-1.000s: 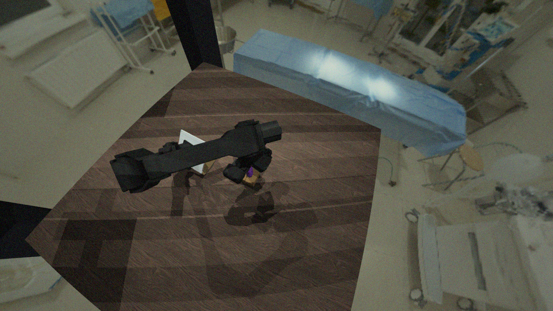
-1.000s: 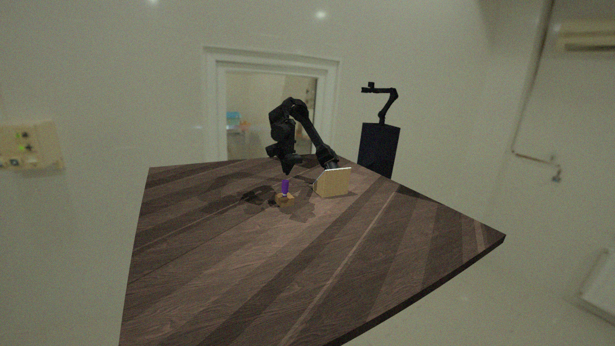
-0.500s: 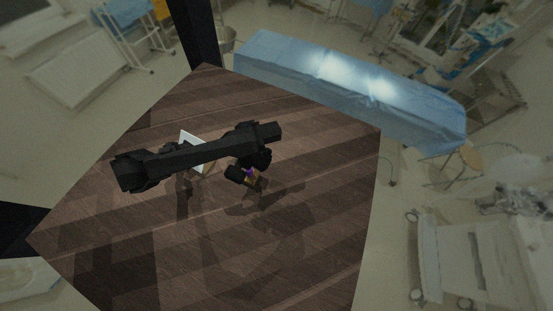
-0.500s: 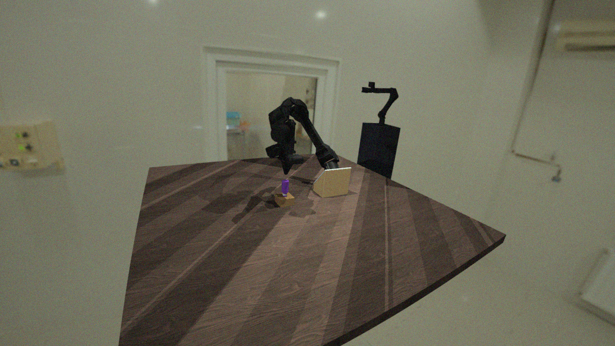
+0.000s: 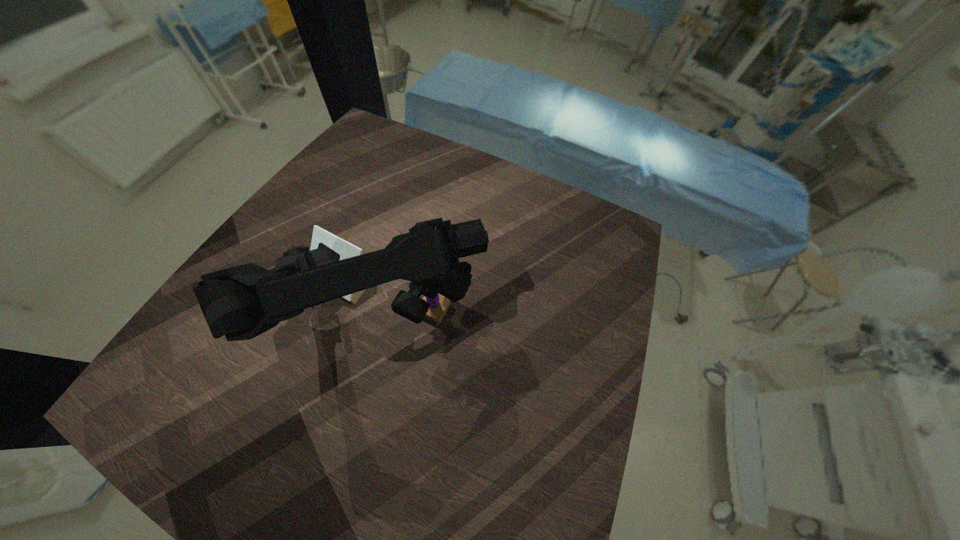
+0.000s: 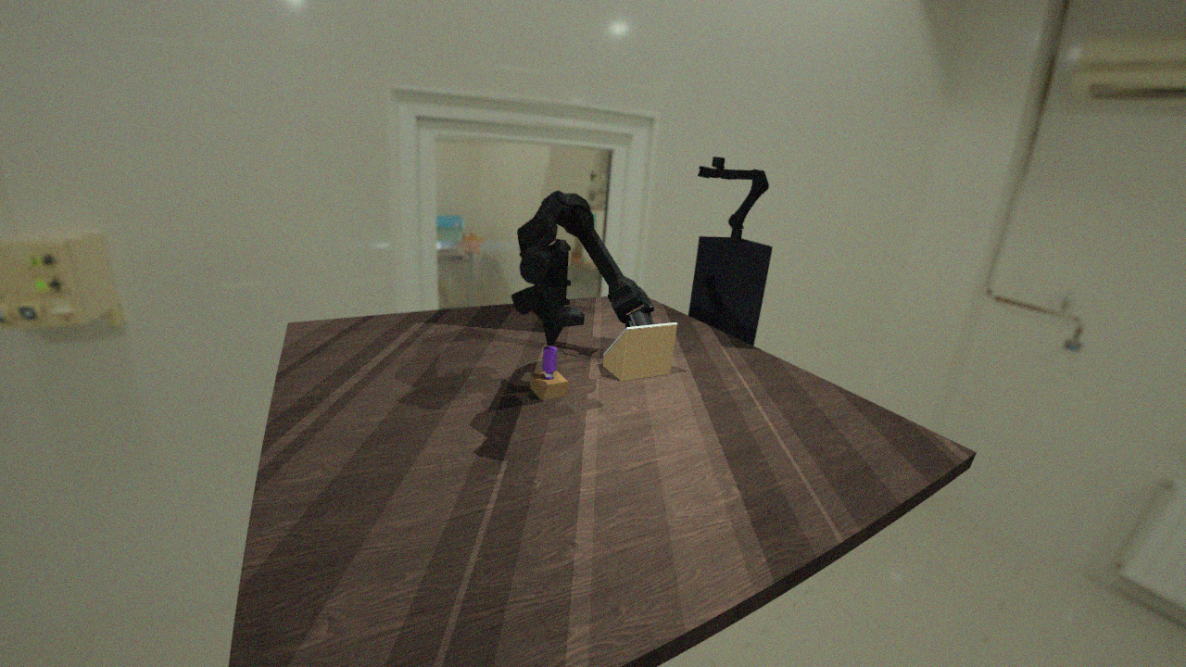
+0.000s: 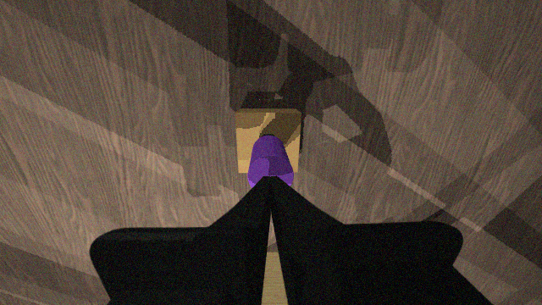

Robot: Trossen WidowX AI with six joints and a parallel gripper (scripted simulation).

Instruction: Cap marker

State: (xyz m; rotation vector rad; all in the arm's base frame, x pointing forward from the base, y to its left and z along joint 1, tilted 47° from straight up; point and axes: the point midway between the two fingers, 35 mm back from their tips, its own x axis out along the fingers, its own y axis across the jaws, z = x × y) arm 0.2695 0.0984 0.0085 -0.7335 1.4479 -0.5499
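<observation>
My gripper tip is now 3 cm above the purple cap. From my gripper tip the other things lie so: holder block (10 cm below).
</observation>
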